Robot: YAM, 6 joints.
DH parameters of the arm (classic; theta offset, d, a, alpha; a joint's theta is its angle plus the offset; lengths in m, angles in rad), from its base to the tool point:
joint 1: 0 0.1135 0.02 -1.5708
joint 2: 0 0 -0.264 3.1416
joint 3: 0.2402 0 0.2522 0
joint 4: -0.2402 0 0.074 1.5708
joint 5: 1.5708 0 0 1.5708
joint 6: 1.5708 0.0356 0 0
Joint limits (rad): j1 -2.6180..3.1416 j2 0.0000..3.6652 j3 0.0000..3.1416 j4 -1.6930..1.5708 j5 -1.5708..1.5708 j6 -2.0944..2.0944
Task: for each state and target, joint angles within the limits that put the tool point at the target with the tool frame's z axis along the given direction. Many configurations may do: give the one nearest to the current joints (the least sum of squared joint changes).
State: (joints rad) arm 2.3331 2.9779 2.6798 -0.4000 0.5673 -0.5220
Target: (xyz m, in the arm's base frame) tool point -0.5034 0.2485 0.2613 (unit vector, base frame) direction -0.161 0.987 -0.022
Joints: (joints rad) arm 2.7366 2.4106 2.0726 0.2971 1.0037 -0.5220
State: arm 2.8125 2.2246 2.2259 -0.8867 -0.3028 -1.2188
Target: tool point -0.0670 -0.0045 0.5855 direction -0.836 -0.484 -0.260
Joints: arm 2.8124 1.3451 2.6361 -1.6799 -0.8154 -1.2188
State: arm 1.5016 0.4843 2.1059 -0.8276 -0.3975 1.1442
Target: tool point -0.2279 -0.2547 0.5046 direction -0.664 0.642 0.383
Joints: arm 0.9364 0.3845 2.3161 -0.6727 -1.1566 1.1442
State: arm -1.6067 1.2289 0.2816 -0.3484 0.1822 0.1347
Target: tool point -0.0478 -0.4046 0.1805 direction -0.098 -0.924 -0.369
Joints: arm -1.6894 1.8741 1.0238 0.4722 -0.0121 0.1347
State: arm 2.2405 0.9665 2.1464 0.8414 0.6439 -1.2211
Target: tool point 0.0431 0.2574 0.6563 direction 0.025 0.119 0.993
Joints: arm 1.4056 1.7421 2.2626 0.9286 0.0051 -1.2211
